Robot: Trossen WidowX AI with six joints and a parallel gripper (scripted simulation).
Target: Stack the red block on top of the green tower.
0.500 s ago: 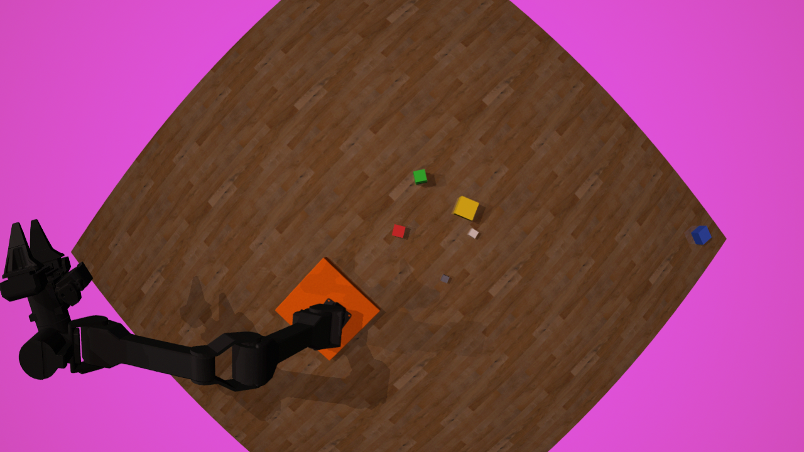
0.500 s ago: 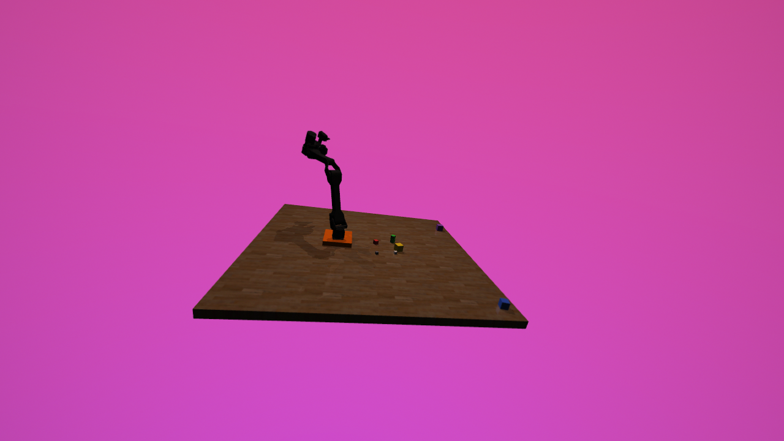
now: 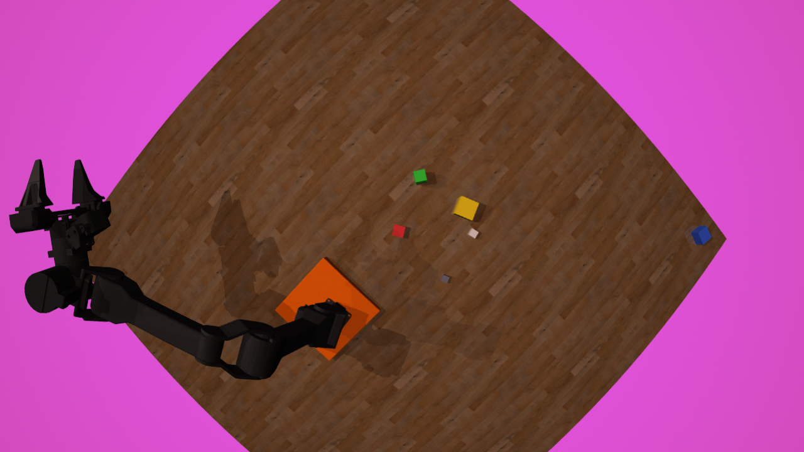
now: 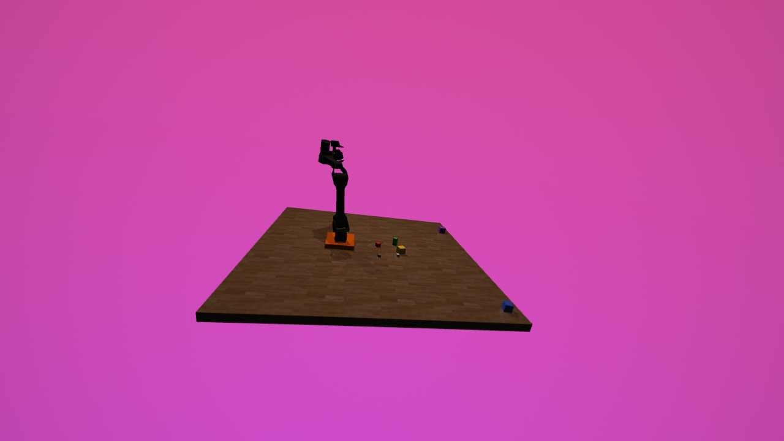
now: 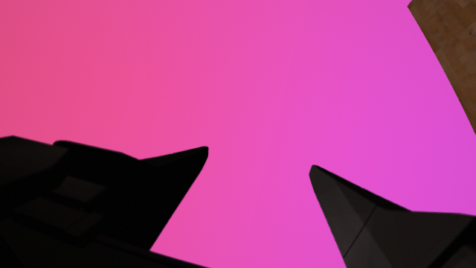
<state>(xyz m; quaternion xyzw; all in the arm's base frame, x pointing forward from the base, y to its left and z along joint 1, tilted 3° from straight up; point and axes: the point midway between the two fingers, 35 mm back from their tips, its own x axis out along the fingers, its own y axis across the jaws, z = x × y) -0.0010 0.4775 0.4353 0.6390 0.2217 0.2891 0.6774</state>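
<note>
Right now my gripper tip is 22 cm short of the red block, 48 cm to the left of it and 48 cm above it. Round my gripper tip: yellow block (34 cm ahead, 57 cm to the right, 47 cm below); then small white block (31 cm ahead, 62 cm to the right, 49 cm below); then small grey block (19 cm ahead, 62 cm to the right, 49 cm below).
</note>
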